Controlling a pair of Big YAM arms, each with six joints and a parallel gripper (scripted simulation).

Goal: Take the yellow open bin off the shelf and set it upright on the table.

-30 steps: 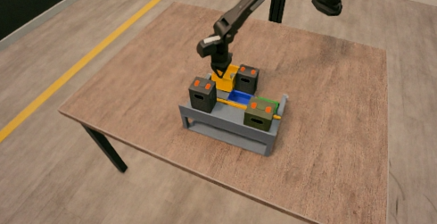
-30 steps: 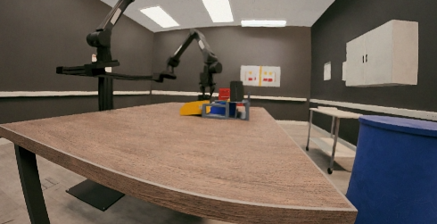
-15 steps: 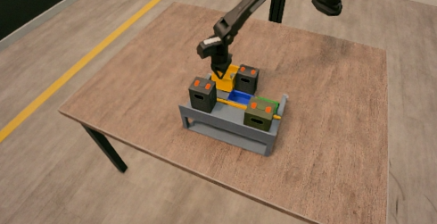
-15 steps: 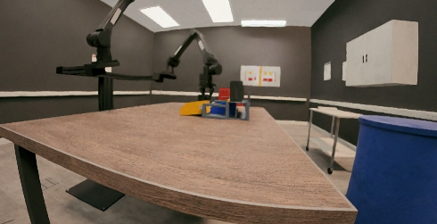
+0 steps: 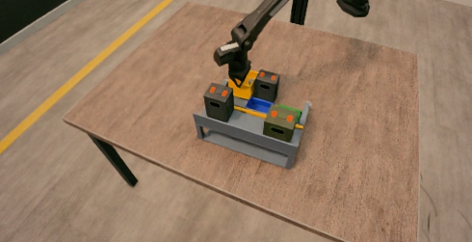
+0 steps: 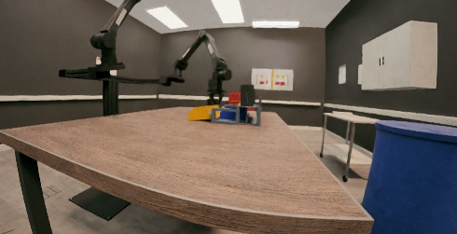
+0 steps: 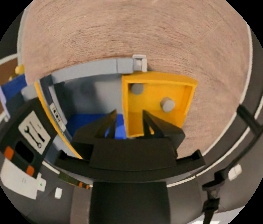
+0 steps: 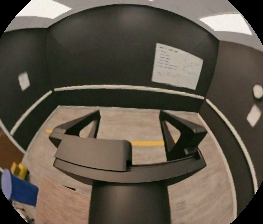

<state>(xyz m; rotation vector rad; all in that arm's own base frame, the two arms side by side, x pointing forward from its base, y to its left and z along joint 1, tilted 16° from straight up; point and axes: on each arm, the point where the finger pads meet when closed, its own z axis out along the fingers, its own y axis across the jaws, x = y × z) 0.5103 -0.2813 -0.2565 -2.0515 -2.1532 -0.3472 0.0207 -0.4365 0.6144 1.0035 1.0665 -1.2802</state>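
The yellow open bin lies 7 cm behind my left hand, 5 cm below it and 1 cm to the right of it. Round my left hand: grey shelf: 12 cm to the left, 11 cm ahead, 3 cm below; dark lidded bin: 10 cm to the left, 5 cm behind, 3 cm below.
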